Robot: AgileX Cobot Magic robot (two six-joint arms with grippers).
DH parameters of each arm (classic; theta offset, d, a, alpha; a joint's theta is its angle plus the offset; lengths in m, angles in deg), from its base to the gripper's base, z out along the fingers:
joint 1: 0 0.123 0 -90
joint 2: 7.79 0 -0.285 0
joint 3: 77.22 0 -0.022 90
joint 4: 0 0.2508 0 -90
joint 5: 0 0 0.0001 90
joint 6: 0 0.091 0 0
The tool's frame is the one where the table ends.
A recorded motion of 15 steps. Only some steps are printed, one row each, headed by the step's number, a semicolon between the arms.
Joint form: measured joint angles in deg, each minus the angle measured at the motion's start. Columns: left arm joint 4, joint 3, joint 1, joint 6, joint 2, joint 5; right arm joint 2, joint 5, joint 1, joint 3, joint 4, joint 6.
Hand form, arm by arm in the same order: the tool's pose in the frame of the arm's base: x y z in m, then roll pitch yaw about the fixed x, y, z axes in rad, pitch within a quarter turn. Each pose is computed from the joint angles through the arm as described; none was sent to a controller.
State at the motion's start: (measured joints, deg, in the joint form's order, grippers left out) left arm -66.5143 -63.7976 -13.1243 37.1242 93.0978 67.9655; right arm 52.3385 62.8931 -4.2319 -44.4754 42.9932 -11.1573
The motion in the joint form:
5: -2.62 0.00 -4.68 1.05 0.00 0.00; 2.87 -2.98 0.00 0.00 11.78 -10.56
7: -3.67 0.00 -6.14 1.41 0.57 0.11; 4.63 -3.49 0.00 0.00 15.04 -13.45
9: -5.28 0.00 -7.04 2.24 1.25 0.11; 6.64 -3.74 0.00 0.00 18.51 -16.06
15: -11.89 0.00 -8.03 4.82 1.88 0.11; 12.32 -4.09 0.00 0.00 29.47 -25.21
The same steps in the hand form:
5: 0.2711 -0.1699 0.2783 -2.0725 0.3279 2.8895; 0.1674 0.0521 0.3240 2.2475 0.5093 2.8753
7: 0.2684 -0.1780 0.2765 -2.0559 0.3217 2.8724; 0.1749 0.0537 0.3227 2.2079 0.5132 2.8688
9: 0.2679 -0.1838 0.2748 -2.0323 0.3209 2.8699; 0.1829 0.0554 0.3207 2.1637 0.5061 2.8575
15: 0.2692 -0.1929 0.2798 -1.9308 0.3396 2.9189; 0.2060 0.0592 0.3153 2.0265 0.5080 2.8143

